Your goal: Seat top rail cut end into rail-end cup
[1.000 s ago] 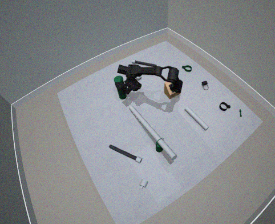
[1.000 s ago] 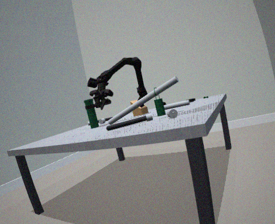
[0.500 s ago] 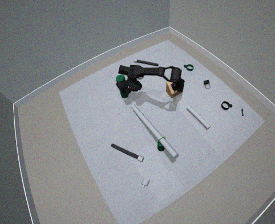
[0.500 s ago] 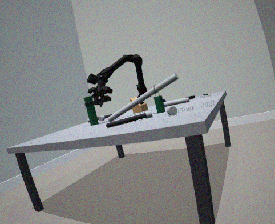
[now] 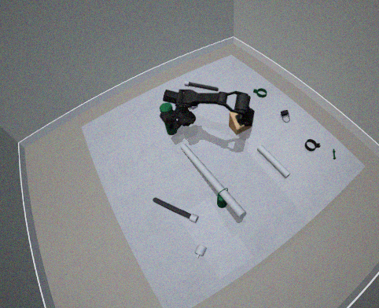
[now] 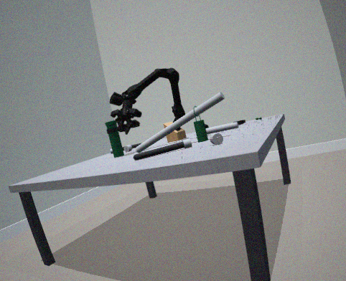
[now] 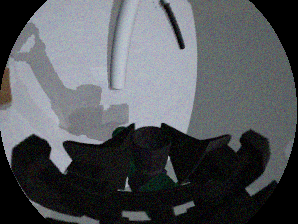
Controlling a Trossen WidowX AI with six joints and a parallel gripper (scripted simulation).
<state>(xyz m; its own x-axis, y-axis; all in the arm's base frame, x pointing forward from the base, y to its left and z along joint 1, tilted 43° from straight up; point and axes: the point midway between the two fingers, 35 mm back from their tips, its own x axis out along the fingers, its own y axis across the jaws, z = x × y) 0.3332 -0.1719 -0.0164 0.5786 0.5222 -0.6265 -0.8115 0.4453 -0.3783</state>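
The rail-end cup lies 30 mm above my gripper tip, 20 mm to the right of it and 20 mm behind it. Round my gripper tip: small green post: 440 mm to the left, 20 mm below, 20 mm ahead; then short white pipe: 430 mm to the left, 340 mm behind, 100 mm below.
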